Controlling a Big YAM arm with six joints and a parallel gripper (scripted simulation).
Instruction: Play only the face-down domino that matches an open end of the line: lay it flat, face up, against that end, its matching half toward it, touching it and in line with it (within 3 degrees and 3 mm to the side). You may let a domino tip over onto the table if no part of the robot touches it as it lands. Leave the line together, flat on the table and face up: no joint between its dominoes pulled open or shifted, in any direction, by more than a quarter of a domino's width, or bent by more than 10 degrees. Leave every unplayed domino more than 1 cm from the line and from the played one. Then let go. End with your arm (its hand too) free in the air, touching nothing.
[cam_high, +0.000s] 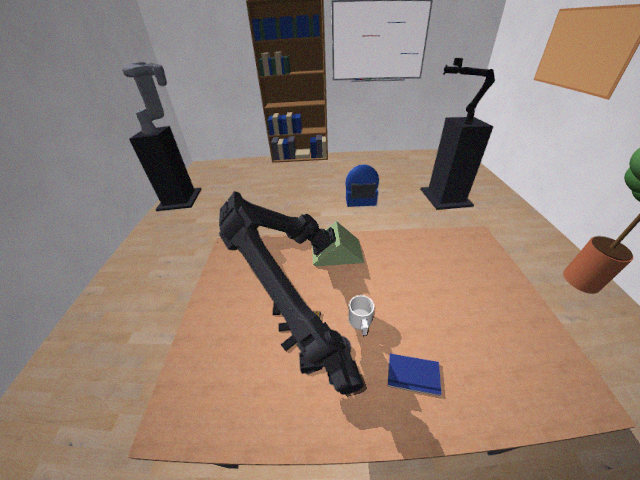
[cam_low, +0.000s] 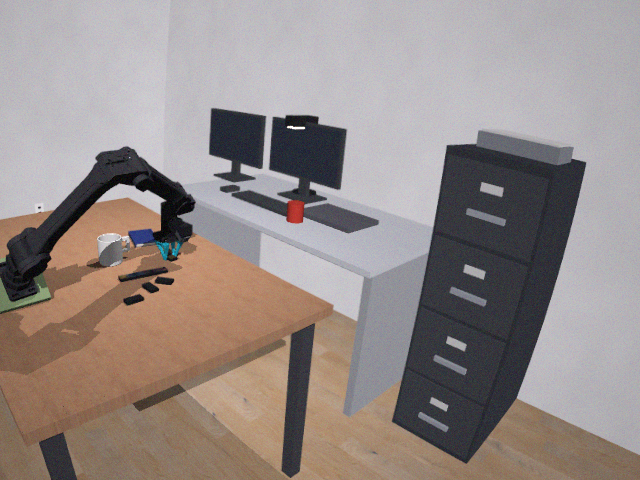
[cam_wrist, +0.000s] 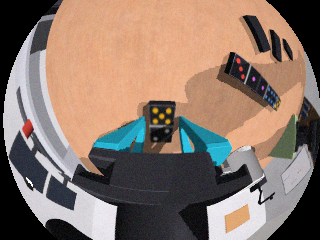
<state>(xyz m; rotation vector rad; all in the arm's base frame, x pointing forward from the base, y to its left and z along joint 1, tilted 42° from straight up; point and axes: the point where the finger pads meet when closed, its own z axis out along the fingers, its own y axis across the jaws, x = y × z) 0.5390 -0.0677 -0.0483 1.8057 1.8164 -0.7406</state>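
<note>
The domino is right at my hand. Also, from my hand: blue book (3 cm ahead, 23 cm to the left).
</note>
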